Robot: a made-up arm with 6 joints. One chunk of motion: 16 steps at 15 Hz.
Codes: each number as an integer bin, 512 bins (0 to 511) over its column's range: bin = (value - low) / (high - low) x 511, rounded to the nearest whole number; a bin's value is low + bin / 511 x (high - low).
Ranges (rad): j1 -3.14..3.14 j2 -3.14..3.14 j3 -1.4..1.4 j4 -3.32..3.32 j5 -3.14..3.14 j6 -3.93..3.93
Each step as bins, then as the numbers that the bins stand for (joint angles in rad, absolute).
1 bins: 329 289 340 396 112 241
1 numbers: 0.9033 0.4117 0.4630 1.8257 -1.7636 -0.2230
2 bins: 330 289 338 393 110 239
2 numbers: 0.9156 0.4117 0.4521 1.7867 -1.7881 -0.2538
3 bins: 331 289 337 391 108 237
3 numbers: 0.9279 0.4117 0.4466 1.7607 -1.8127 -0.2846
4 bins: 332 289 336 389 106 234
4 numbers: 0.9402 0.4117 0.4411 1.7347 -1.8373 -0.3307
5 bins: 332 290 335 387 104 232
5 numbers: 0.9402 0.4240 0.4356 1.7087 -1.8619 -0.3615
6 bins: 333 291 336 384 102 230
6 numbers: 0.9524 0.4363 0.4411 1.6697 -1.8865 -0.3922
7 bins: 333 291 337 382 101 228
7 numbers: 0.9524 0.4363 0.4466 1.6438 -1.8987 -0.4230
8 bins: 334 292 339 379 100 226
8 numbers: 0.9647 0.4486 0.4575 1.6048 -1.9110 -0.4538
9 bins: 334 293 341 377 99 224
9 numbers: 0.9647 0.4609 0.4685 1.5788 -1.9233 -0.4845
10 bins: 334 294 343 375 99 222
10 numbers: 0.9647 0.4732 0.4795 1.5528 -1.9233 -0.5153
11 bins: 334 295 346 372 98 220
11 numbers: 0.9647 0.4854 0.4959 1.5138 -1.9356 -0.5460
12 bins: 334 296 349 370 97 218
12 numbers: 0.9647 0.4977 0.5123 1.4878 -1.9479 -0.5768
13 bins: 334 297 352 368 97 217
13 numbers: 0.9647 0.5100 0.5288 1.4618 -1.9479 -0.5922
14 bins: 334 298 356 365 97 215
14 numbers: 0.9647 0.5223 0.5507 1.4229 -1.9479 -0.6230
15 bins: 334 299 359 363 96 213
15 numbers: 0.9647 0.5346 0.5671 1.3969 -1.9602 -0.6537
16 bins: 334 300 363 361 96 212
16 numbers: 0.9647 0.5469 0.5890 1.3709 -1.9602 -0.6691
